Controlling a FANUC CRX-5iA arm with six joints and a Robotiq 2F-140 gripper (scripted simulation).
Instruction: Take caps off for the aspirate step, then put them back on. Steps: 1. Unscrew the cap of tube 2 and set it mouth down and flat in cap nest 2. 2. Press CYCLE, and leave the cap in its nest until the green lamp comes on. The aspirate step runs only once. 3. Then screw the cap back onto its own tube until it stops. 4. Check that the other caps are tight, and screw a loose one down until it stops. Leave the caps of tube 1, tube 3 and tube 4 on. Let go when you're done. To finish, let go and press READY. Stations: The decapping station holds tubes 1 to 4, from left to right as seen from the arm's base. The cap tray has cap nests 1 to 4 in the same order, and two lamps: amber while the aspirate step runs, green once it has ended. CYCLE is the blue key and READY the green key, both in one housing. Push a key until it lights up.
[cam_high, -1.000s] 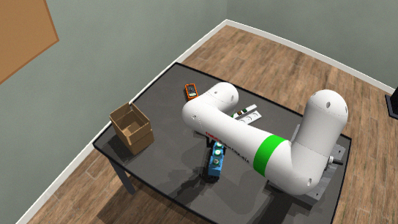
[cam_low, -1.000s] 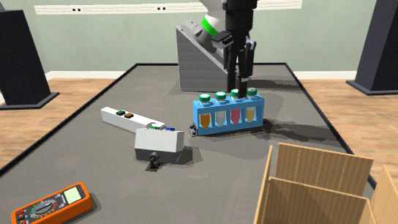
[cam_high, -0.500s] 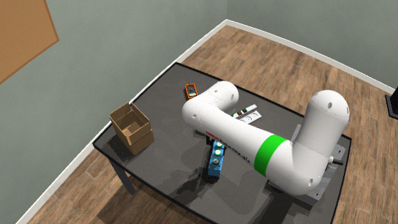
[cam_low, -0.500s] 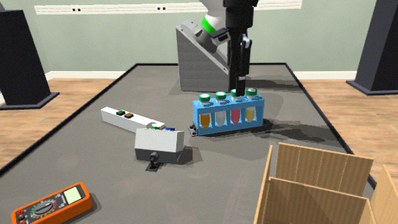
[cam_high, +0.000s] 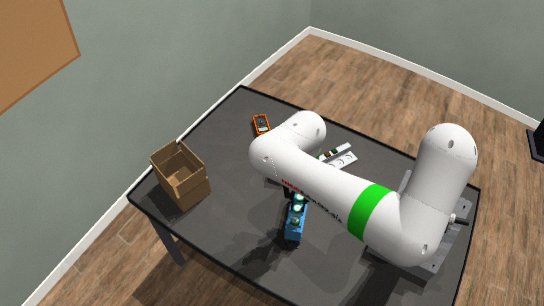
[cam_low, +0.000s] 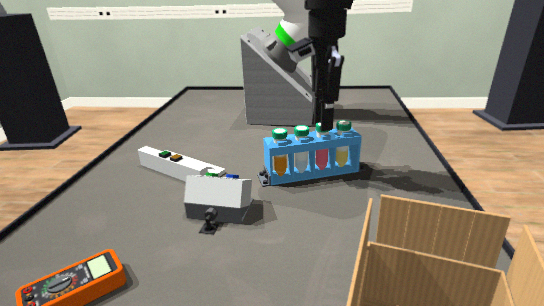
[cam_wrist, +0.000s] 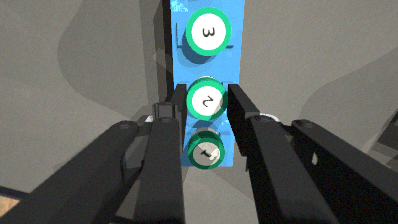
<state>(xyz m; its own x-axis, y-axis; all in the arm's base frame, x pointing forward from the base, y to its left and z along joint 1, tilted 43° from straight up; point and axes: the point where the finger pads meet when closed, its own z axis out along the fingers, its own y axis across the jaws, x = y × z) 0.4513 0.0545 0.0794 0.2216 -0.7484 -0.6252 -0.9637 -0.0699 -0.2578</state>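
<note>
Now: hand 20 cm to the left of the blue key, 13 cm short of it and 8 cm above it. The rest, counted from my hand: cap 2: 3 cm below; cap 1: 5 cm to the left, 4 cm below, 1 cm behind; cap 3: 5 cm to the right, 4 cm below, 1 cm ahead.
</note>
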